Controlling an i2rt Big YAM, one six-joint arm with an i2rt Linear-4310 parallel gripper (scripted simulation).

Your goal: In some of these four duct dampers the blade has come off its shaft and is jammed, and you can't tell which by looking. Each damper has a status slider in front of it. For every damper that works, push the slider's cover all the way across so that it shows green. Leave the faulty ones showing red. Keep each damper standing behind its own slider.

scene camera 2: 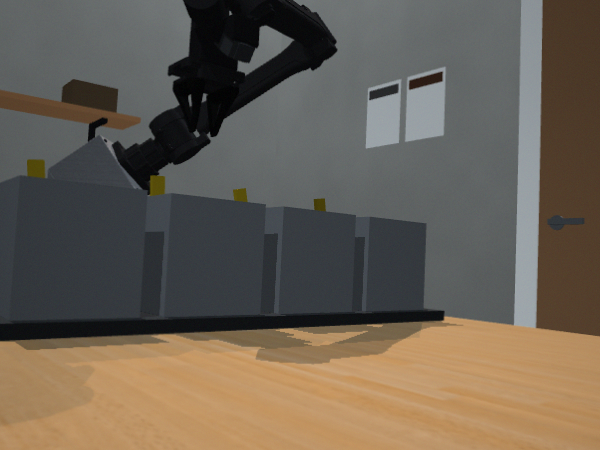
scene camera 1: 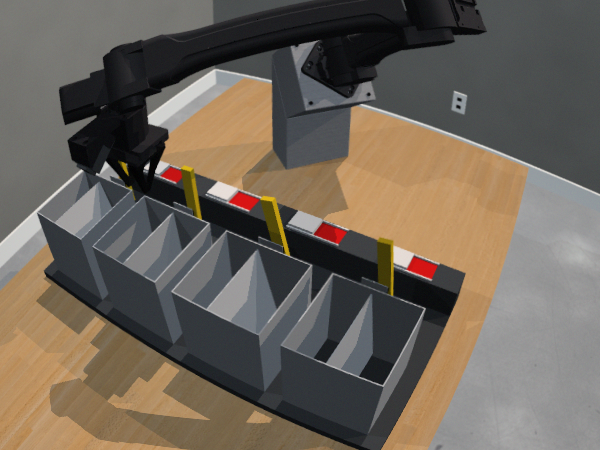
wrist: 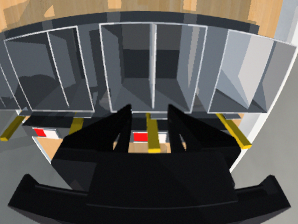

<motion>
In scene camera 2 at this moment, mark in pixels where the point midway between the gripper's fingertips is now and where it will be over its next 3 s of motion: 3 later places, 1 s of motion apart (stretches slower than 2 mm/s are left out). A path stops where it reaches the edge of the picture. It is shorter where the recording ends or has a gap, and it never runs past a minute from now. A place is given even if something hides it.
My gripper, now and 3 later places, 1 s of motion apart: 203, 134; 299, 151; 252, 168; 239, 177
</motion>
